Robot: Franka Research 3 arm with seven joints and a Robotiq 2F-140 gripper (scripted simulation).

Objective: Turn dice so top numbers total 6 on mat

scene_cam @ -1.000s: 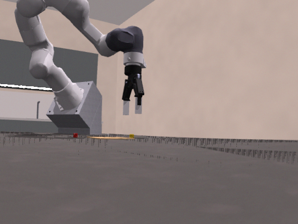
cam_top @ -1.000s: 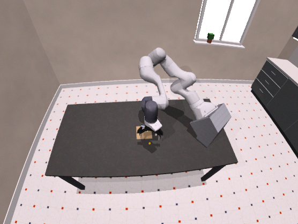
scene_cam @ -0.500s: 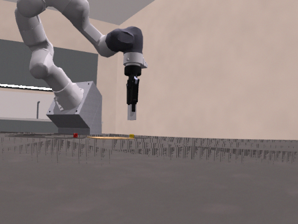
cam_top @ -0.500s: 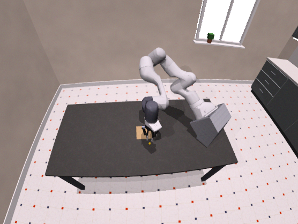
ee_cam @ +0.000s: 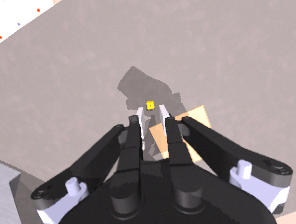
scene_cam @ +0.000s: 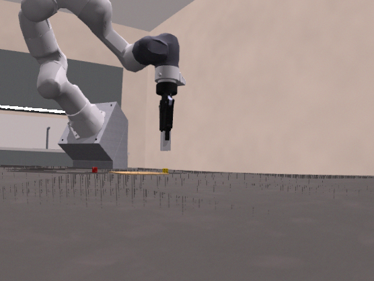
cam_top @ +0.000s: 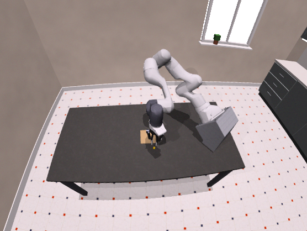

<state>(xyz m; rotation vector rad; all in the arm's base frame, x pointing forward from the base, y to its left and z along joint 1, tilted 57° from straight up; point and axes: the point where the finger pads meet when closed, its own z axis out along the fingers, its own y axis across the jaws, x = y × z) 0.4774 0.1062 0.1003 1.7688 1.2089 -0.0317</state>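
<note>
My gripper is now 100 mm above the yellow die. The rest, counted from my hand: tan mat 130 mm to the right, 110 mm below; then red die 210 mm to the right, 110 mm behind, 100 mm below; then white die 100 mm below, 90 mm behind, 60 mm to the right.
</note>
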